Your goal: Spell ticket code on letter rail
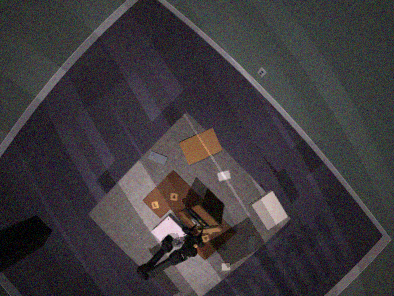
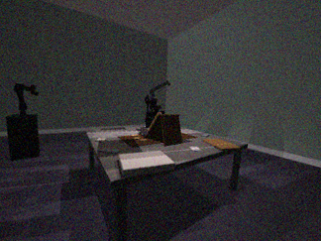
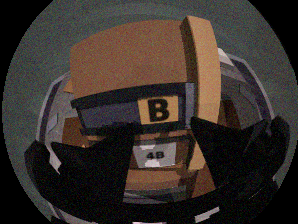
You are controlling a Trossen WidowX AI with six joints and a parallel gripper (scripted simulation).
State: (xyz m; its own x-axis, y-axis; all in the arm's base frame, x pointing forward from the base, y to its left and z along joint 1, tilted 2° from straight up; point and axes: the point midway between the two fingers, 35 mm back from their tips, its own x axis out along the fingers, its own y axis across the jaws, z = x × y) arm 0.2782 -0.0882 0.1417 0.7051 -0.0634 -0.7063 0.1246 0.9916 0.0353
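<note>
The tan letter tile lies 30 mm below my gripper tip and 30 mm ahead of it. From my gripper tip the other things lie so: small white card 400 mm ahead, 190 mm below, 70 mm to the left; brown mat 190 mm below, 100 mm behind, 80 mm to the left; white ticket 100 mm below, 30 mm behind, 20 mm to the left.
</note>
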